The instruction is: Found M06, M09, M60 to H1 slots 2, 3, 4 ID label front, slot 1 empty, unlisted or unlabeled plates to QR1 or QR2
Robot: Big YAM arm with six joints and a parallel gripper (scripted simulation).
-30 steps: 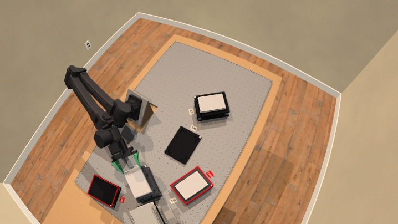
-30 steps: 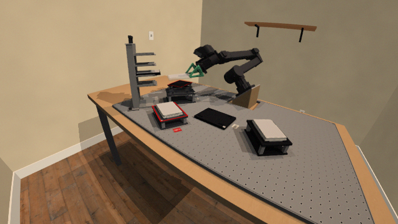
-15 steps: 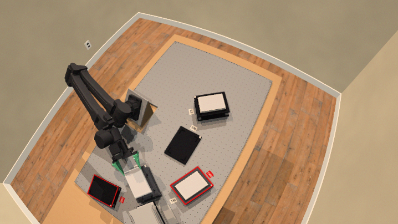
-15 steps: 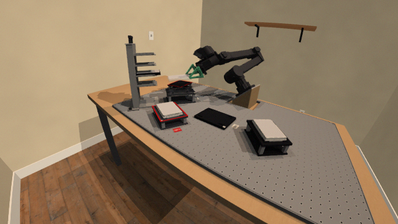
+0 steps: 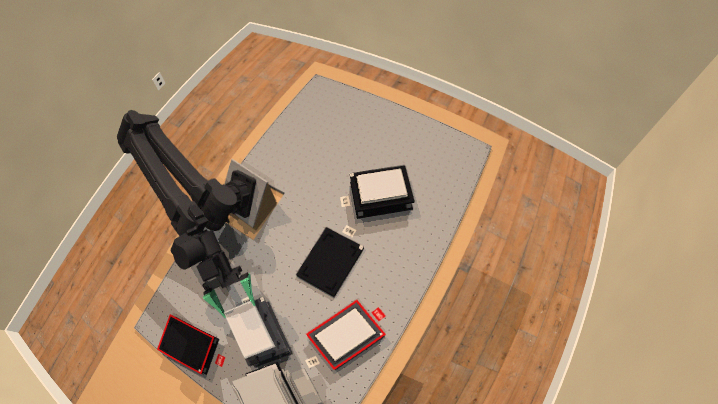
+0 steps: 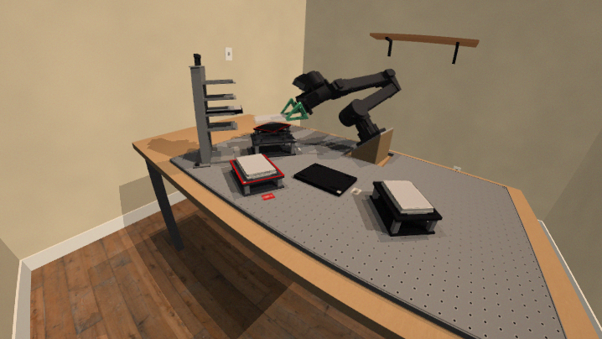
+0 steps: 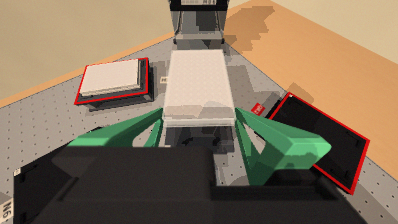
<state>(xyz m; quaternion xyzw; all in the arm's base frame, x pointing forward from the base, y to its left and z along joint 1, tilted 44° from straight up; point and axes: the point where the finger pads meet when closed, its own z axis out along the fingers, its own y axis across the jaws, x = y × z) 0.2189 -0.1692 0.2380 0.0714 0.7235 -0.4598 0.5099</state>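
The grey regrip nest lies 9 cm below my hand, 4 cm ahead of it and 3 cm to the right of it. Round my hand: H1 deck label: 20 cm ahead, 14 cm below, 2 cm to the right; then dark plate: 19 cm ahead, 13 cm to the right, 3 cm above; then red-edged quarantine nest: 19 cm to the right, 13 cm behind, 11 cm below.
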